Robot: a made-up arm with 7 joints. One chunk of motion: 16 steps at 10 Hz.
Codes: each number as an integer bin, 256 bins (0 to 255) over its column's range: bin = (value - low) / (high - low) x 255, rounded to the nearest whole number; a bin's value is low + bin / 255 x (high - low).
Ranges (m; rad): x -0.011..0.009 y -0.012..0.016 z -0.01..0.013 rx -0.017..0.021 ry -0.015..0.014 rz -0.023..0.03
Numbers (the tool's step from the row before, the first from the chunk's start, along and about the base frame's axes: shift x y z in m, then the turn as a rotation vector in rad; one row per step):
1: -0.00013 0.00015 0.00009 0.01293 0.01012 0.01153
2: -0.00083 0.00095 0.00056 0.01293 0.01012 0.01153
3: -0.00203 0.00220 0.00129 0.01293 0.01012 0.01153
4: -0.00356 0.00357 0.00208 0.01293 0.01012 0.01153
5: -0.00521 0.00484 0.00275 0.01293 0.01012 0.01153
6: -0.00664 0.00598 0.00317 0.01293 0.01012 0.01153
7: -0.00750 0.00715 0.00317 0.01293 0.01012 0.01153
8: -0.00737 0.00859 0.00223 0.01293 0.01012 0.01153
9: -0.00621 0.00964 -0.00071 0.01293 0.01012 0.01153
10: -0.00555 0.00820 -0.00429 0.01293 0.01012 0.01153
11: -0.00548 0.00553 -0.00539 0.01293 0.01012 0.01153
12: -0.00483 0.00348 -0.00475 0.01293 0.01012 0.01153
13: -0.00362 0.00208 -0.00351 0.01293 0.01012 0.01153
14: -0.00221 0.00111 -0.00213 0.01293 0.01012 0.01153
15: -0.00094 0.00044 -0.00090 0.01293 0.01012 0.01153
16: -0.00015 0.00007 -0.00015 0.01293 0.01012 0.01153
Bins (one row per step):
1: 139 111 112 201 221 166
2: 130 118 117 201 221 166
3: 114 129 125 201 221 166
4: 95 142 134 201 221 166
5: 74 153 141 201 221 166
6: 56 164 146 201 221 166
7: 45 174 146 201 221 166
8: 46 188 136 201 221 166
9: 61 197 103 201 221 166
10: 69 184 63 201 221 166
11: 70 160 51 201 221 166
12: 79 141 58 201 221 166
13: 94 128 72 201 221 166
14: 112 119 87 201 221 166
15: 128 113 101 201 221 166
16: 138 110 109 201 221 166

